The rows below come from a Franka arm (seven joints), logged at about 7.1 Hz.
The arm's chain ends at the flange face. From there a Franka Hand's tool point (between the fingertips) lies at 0.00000 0.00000 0.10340 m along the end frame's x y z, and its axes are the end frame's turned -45 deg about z.
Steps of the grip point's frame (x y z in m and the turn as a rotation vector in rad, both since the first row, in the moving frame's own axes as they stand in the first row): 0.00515, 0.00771, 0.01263, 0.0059, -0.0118, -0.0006; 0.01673, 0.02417, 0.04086, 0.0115, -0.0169, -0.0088; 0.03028, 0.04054, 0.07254, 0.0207, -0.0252, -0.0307
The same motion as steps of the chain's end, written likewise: 0.01039, 0.00138, 0.01264, -0.0042, -0.0125, -0.0006; 0.03100, 0.00486, 0.04088, -0.0038, -0.0201, -0.0088; 0.05343, 0.00687, 0.07259, -0.0032, -0.0325, -0.0307
